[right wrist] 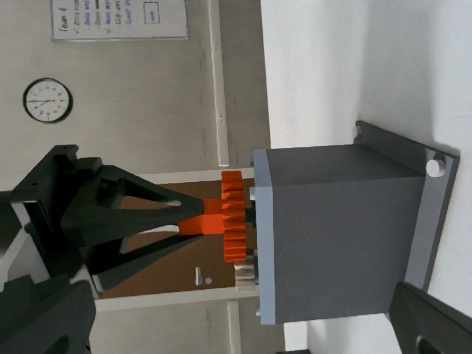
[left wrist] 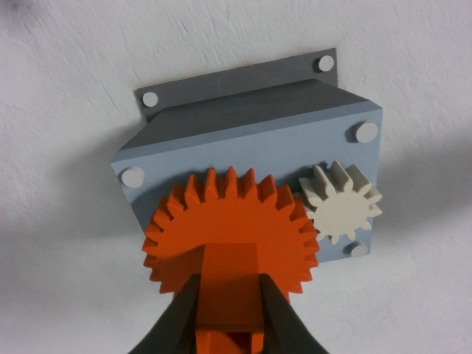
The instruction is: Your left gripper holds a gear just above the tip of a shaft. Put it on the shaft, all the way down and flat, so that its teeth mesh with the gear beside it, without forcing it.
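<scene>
My left gripper is shut on the square hub of the orange gear. The gear looks nearly parallel to the blue-grey plate, with a gap between them. A short dark piece of the shaft shows in that gap in the right wrist view; the gear hides the shaft in the left wrist view. The small cream gear is beside it. The orange gear's underside overlaps the cream gear's top in height; whether the teeth interlock is unclear. My right gripper is open and empty.
The plate tops a dark grey housing with a base flange on the white table. Pale round pegs stand at the plate's corners. A wall clock hangs in the background.
</scene>
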